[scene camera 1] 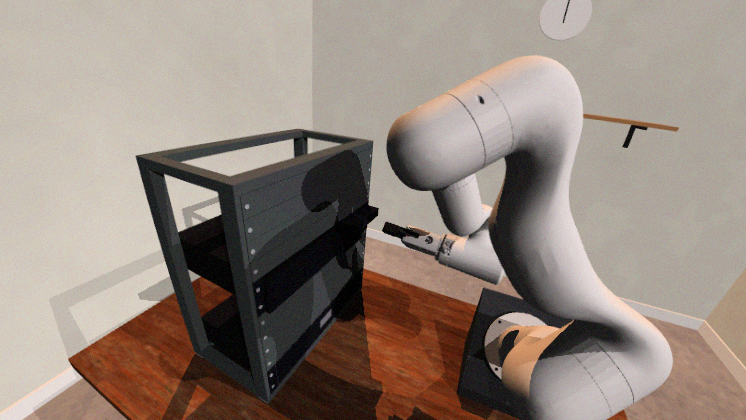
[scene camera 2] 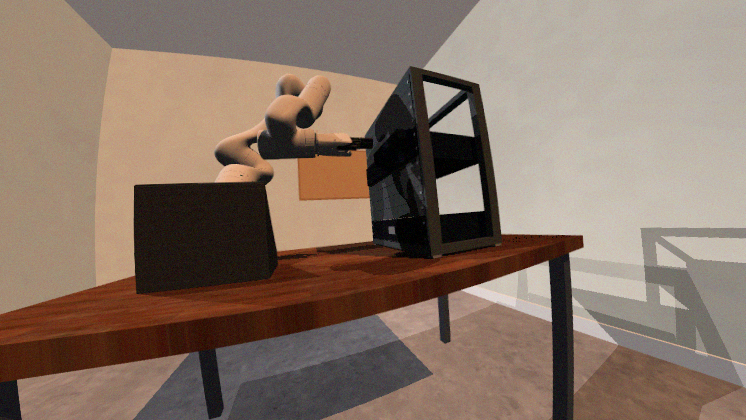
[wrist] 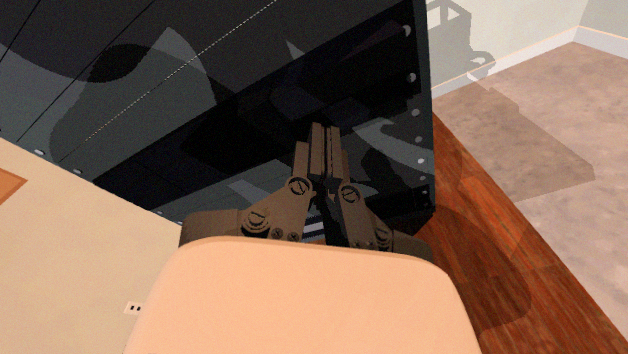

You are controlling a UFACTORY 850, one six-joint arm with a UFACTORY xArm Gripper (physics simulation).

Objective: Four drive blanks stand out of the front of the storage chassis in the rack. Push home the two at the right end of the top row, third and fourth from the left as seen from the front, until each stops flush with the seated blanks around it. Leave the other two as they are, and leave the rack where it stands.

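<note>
The dark rack (scene camera 1: 237,245) (scene camera 2: 427,172) (wrist: 426,125) stands upright on the table. The storage chassis (scene camera 1: 292,276) (wrist: 135,175) is a near-black band across its front. A black block (scene camera 1: 371,212) stands out at the chassis's right end, in the top row. It is too dark to tell whether this is one blank or two side by side, or how far each stands out. The other two blanks cannot be made out. My gripper (scene camera 1: 388,228) (scene camera 2: 369,142) (wrist: 319,142) is shut and empty. It is in front of the chassis's right part, with a gap between its fingertips and the block in scene camera 1.
The wooden table (scene camera 1: 130,360) (scene camera 2: 323,318) carries the rack and the arm's dark base block (scene camera 2: 200,237). Grey panels (scene camera 1: 292,193) fill the rack front above the chassis. A lower unit with a pale label (scene camera 1: 326,318) (scene camera 2: 391,230) sits near the rack's bottom. A wall shelf (scene camera 1: 631,123) is behind the arm.
</note>
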